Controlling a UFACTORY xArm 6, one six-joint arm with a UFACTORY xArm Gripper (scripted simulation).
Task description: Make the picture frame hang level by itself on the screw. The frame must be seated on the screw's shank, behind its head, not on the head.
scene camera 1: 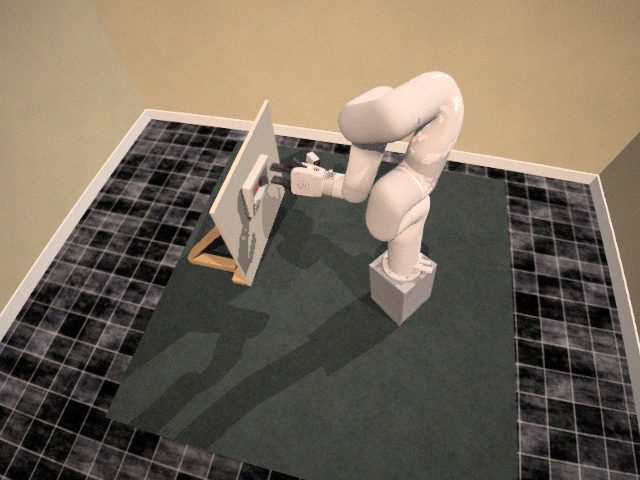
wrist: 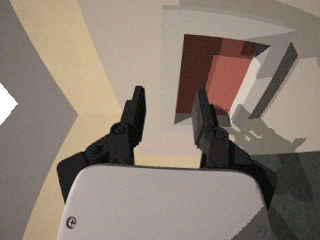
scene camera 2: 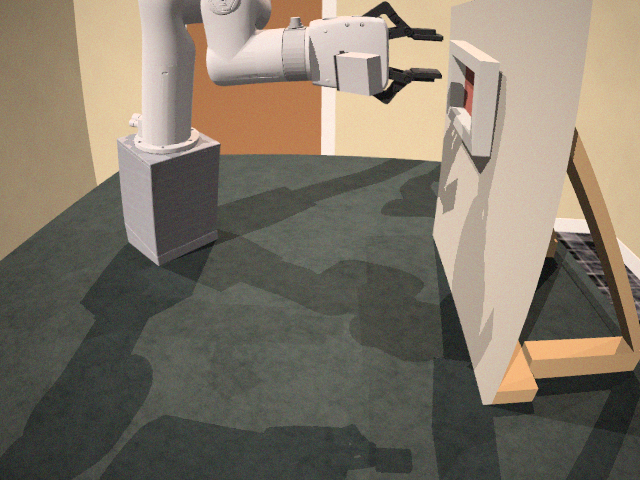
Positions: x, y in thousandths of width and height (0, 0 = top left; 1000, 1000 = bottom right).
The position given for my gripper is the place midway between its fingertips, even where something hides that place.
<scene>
I see my gripper (scene camera 2: 688, 116), a picture frame (scene camera 2: 727, 128) and a pale board (scene camera 2: 774, 449).
The picture frame is seen too in scene camera 1 (scene camera 1: 402, 382) and in the wrist view (wrist: 736, 306). My gripper is seen too in scene camera 1 (scene camera 1: 424, 359) and in the wrist view (wrist: 530, 415). The pale board shows as well in scene camera 1 (scene camera 1: 385, 495) and in the wrist view (wrist: 405, 194).
</scene>
